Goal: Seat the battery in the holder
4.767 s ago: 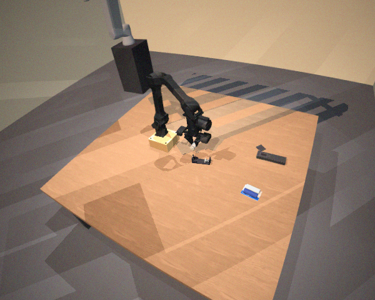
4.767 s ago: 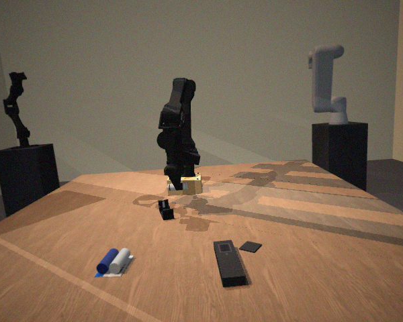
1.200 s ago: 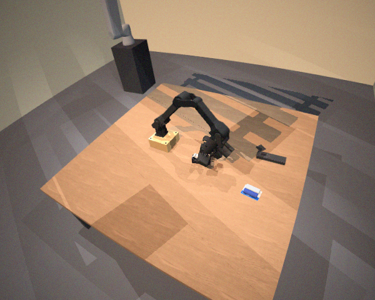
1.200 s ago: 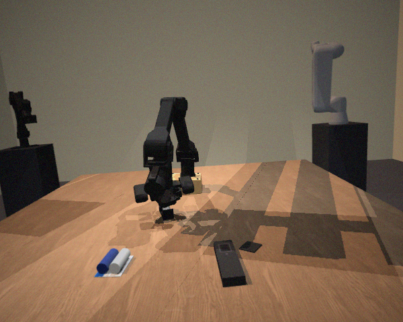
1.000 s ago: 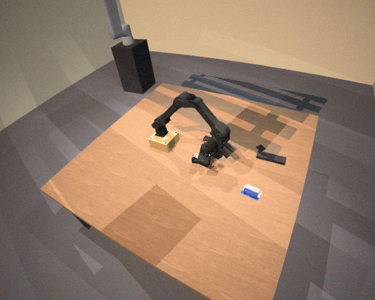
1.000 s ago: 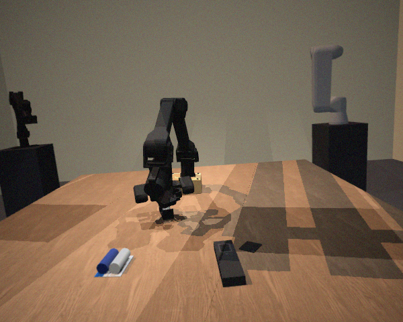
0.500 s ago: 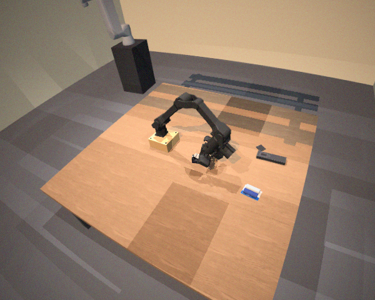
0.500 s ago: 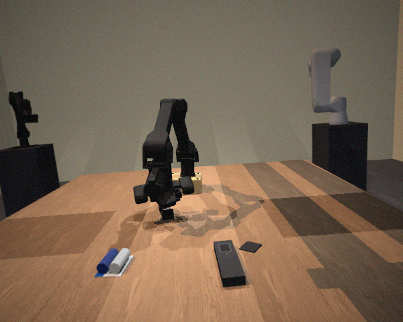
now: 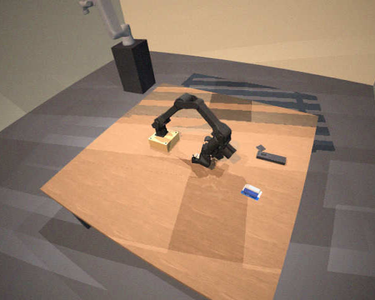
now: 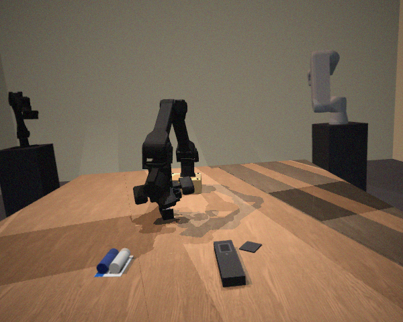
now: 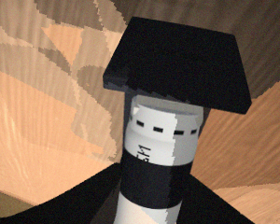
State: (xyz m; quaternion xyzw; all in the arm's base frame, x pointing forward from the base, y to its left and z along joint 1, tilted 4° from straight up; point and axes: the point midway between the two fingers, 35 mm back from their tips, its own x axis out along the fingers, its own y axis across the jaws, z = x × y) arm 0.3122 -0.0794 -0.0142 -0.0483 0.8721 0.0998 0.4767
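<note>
Now: the grey plate 4 cm ahead of my gripper tip, 1 cm to the left of it and 1 cm below it. Round my gripper tip: black cover 29 cm ahead, 22 cm to the left, 2 cm below; then card 32 cm ahead, 10 cm to the right, 1 cm below; then battery 1 cm above.
</note>
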